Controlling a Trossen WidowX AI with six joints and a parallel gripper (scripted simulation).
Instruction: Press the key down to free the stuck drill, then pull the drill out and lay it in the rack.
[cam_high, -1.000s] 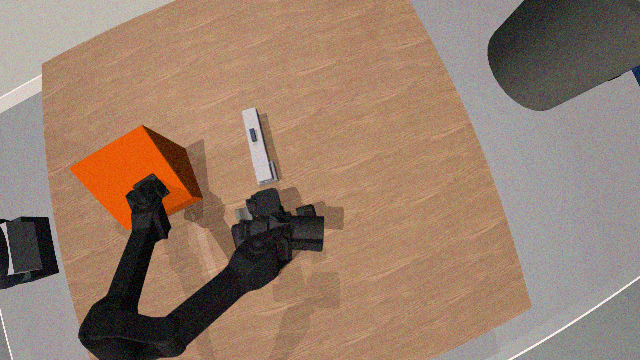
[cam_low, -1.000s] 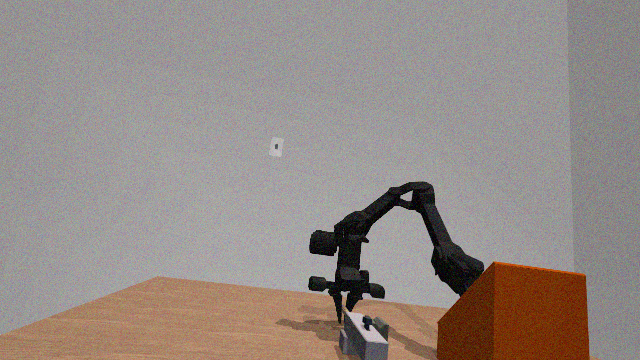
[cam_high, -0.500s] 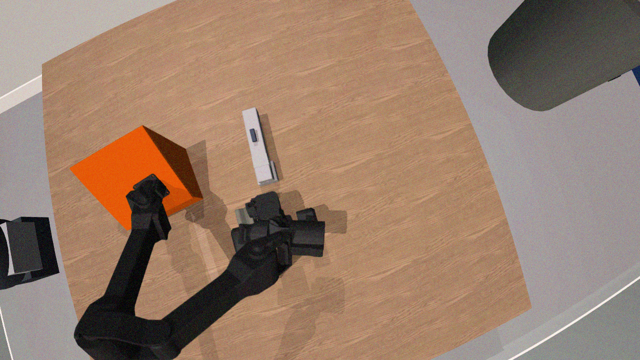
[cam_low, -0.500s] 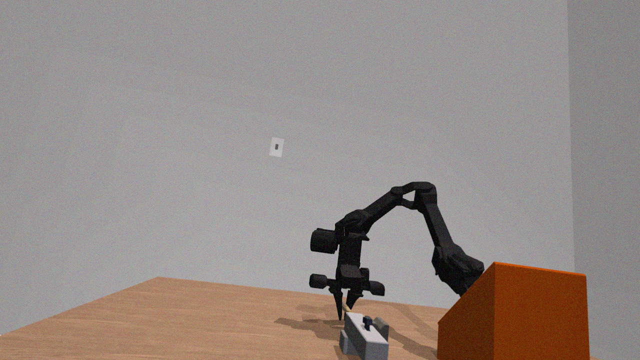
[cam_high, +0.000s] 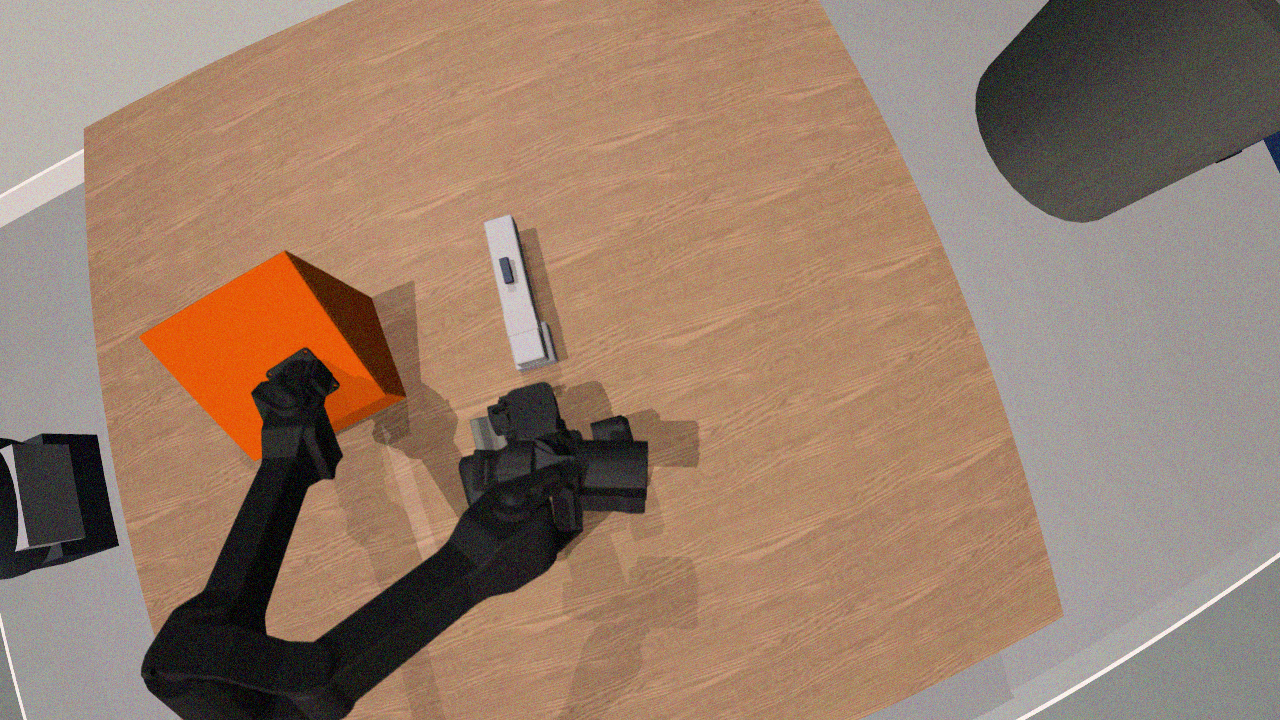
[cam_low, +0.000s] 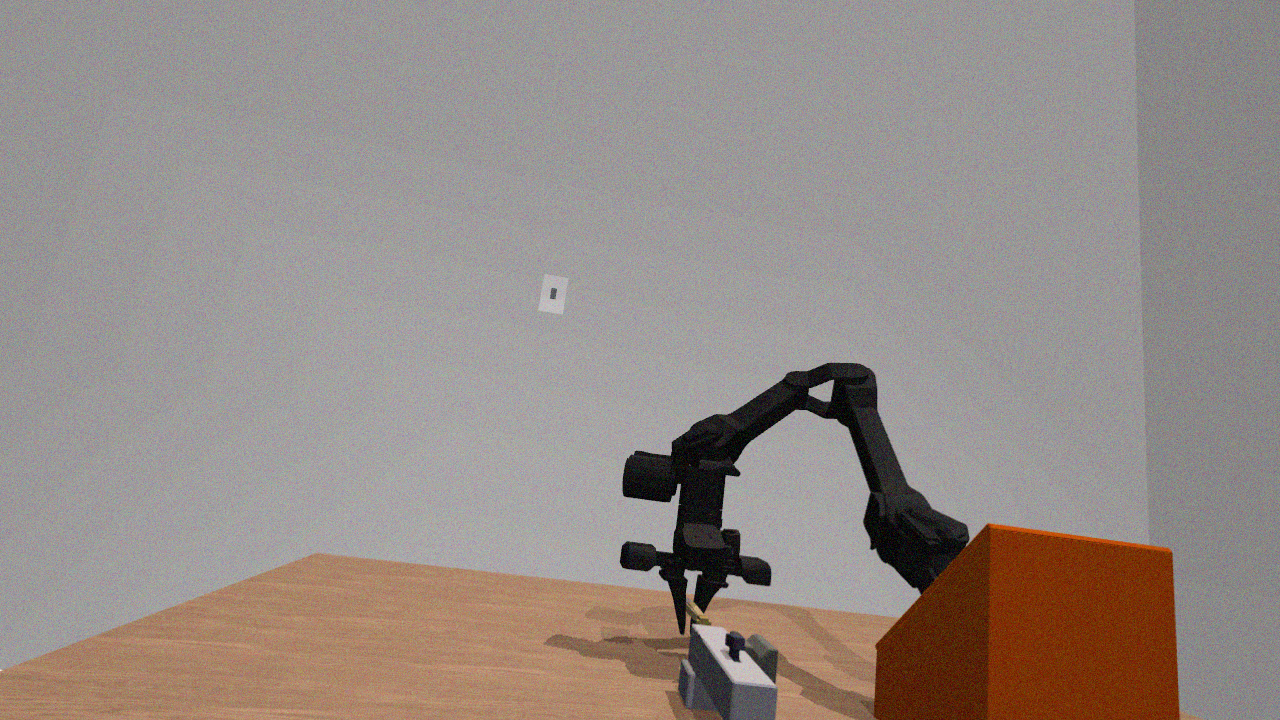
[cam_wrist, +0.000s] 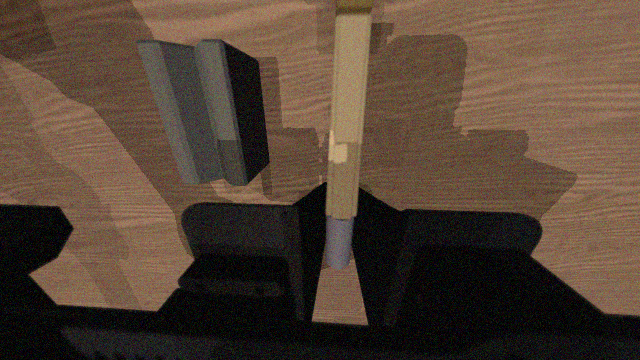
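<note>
Right now my gripper tip is 40 mm to the right of the drill, 30 mm below it and 10 mm short of it. Round my gripper tip: dark rack 60 mm to the left, 60 mm behind, 10 mm below; dark key 230 mm to the left, 50 mm ahead, 20 mm above; grey block 200 mm to the left, 50 mm ahead, 10 mm above.
</note>
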